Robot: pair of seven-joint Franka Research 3 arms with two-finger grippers.
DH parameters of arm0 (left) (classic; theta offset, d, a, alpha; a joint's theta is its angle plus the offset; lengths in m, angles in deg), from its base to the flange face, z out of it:
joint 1: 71.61 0.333 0 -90
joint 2: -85.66 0 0 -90
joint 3: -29.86 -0.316 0.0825 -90
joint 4: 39.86 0 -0.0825 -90
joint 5: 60.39 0.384 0 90
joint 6: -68.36 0 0.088 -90
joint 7: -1.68 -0.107 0 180
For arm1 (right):
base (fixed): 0 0 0 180
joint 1: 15.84 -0.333 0 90
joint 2: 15.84 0 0 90
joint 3: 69.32 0.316 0.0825 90
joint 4: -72.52 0 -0.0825 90
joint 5: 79.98 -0.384 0 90
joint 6: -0.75 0 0.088 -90
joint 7: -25.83 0.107 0 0
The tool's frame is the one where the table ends.
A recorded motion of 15 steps. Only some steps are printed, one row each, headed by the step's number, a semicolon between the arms.
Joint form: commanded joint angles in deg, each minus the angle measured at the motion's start. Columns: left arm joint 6, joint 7, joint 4, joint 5, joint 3, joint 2, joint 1; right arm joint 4, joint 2, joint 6, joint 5, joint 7, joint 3, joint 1.
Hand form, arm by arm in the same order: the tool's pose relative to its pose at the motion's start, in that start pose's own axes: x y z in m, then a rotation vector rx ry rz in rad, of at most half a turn. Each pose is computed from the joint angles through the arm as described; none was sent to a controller.
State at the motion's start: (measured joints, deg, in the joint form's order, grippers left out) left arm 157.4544 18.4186 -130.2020 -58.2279 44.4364 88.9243 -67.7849; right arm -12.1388 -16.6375 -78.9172 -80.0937 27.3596 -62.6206 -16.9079
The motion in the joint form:
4: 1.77 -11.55 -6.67 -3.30 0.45 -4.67 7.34; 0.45 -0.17 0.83 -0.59 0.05 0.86 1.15
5: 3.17 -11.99 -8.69 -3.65 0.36 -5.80 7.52; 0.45 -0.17 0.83 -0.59 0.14 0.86 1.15
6: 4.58 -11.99 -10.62 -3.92 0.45 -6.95 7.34; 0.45 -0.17 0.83 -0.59 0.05 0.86 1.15
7: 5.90 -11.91 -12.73 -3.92 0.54 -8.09 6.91; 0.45 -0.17 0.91 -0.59 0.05 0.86 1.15
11: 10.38 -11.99 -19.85 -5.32 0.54 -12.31 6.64; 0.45 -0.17 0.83 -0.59 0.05 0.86 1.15
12: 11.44 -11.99 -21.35 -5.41 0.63 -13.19 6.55; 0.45 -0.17 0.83 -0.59 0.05 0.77 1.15
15: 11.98 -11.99 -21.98 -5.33 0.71 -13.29 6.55; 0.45 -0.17 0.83 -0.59 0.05 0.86 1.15
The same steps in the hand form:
4: -0.0099 -0.0587 0.0116 -0.0443 -0.0160 0.0807; -0.0029 0.0013 -0.0037 0.0098 -0.0040 0.0040
5: -0.0138 -0.0601 0.0162 -0.0468 -0.0079 0.0824; -0.0029 0.0013 -0.0037 0.0098 -0.0040 0.0055
6: -0.0188 -0.0568 0.0199 -0.0472 0.0025 0.0855; -0.0029 0.0013 -0.0037 0.0098 -0.0040 0.0040
7: -0.0244 -0.0518 0.0255 -0.0421 0.0087 0.0918; -0.0031 0.0013 -0.0036 0.0097 -0.0054 0.0040
11: -0.0437 -0.0475 0.0424 -0.0501 0.0331 0.0889; -0.0029 0.0013 -0.0037 0.0098 -0.0040 0.0040
12: -0.0478 -0.0461 0.0460 -0.0481 0.0405 0.0902; -0.0029 0.0021 -0.0037 0.0099 -0.0040 0.0055
15: -0.0482 -0.0456 0.0497 -0.0460 0.0409 0.0912; -0.0029 0.0013 -0.0037 0.0098 -0.0040 0.0040

